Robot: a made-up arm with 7 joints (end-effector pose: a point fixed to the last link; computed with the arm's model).
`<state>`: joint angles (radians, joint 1 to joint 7).
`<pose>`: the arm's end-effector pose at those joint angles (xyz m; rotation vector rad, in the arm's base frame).
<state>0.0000 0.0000 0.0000 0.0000 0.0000 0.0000 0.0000</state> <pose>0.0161 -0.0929 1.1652 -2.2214 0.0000 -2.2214</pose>
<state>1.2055 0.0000 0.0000 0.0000 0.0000 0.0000 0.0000</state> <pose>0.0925 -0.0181 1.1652 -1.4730 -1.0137 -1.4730</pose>
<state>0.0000 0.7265 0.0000 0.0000 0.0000 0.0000 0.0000</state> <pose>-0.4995 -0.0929 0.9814 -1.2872 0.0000 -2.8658</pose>
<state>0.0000 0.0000 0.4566 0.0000 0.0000 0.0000 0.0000</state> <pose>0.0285 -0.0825 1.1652 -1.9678 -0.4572 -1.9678</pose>
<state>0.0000 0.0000 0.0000 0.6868 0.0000 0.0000 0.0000</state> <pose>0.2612 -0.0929 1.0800 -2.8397 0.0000 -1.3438</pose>
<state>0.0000 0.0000 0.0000 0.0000 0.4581 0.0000 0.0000</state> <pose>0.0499 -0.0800 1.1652 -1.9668 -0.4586 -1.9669</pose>
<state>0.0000 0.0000 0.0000 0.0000 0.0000 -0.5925 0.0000</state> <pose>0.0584 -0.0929 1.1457 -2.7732 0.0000 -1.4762</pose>
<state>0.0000 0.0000 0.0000 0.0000 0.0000 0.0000 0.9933</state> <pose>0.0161 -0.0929 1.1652 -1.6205 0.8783 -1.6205</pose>
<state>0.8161 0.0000 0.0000 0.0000 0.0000 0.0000 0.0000</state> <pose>0.0787 -0.0519 1.1652 -1.7397 -0.7521 -1.7397</pose>
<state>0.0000 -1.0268 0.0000 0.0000 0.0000 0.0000 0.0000</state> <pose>0.6673 -0.0929 0.7799 -3.0261 0.0000 -0.8440</pose>
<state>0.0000 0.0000 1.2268 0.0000 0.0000 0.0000 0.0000</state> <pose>0.0355 -0.0566 1.1652 -1.4579 -1.0264 -1.4579</pose>
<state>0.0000 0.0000 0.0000 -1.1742 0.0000 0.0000 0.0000</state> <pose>-0.3373 -0.0929 0.9255 -0.6189 0.0000 -3.0800</pose>
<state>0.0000 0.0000 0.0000 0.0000 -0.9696 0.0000 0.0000</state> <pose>-0.0537 -0.0675 1.1652 1.6367 -0.8621 1.6367</pose>
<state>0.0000 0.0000 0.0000 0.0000 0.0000 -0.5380 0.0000</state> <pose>0.0551 -0.0929 1.1485 -2.7319 0.0000 -1.5512</pose>
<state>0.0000 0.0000 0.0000 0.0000 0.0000 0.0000 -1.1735</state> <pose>0.0161 -0.0929 1.1652 1.4955 0.9943 1.4955</pose>
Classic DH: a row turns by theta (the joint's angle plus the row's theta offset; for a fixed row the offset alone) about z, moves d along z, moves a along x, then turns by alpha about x. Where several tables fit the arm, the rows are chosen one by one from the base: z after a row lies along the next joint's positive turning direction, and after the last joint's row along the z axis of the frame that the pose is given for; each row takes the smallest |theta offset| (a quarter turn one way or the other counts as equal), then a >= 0, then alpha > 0; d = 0 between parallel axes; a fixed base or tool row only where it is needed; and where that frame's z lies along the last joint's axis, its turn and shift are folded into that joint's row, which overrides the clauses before.
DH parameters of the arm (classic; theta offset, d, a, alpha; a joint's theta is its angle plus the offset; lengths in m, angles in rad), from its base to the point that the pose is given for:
joint 1: 0 0.3951 0 1.5708
joint 2: 0 0.061 0 -1.5708
joint 3: 0 0.3847 0.0195 -1.5708
joint 4: 0 0.047 -0.0142 1.5708
joint 5: 0 0.3064 0 1.5708
joint 6: 1.5708 0.0789 0.079 1.5708
joint 7: 0 0.0108 0 0

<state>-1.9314 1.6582 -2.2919 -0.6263 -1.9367 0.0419 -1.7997</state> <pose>0.3312 0.5830 0.5741 0.7836 1.9252 -0.2758</pose>
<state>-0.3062 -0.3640 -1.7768 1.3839 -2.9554 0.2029 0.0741</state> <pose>0.0579 -0.5141 0.8282 -0.1516 0.1533 -1.9631</pose>
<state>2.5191 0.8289 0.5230 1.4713 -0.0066 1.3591 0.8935</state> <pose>0.0839 -0.1622 0.9680 -0.2004 -0.9640 0.4093</pose>
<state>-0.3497 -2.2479 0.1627 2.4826 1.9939 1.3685 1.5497</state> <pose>-0.0475 -0.0098 0.2365 -0.7138 -1.4464 -0.2852</pose>
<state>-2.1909 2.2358 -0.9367 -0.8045 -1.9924 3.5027 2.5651</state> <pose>0.3097 0.1832 0.0434 -0.5934 0.3794 -0.3570</pose>
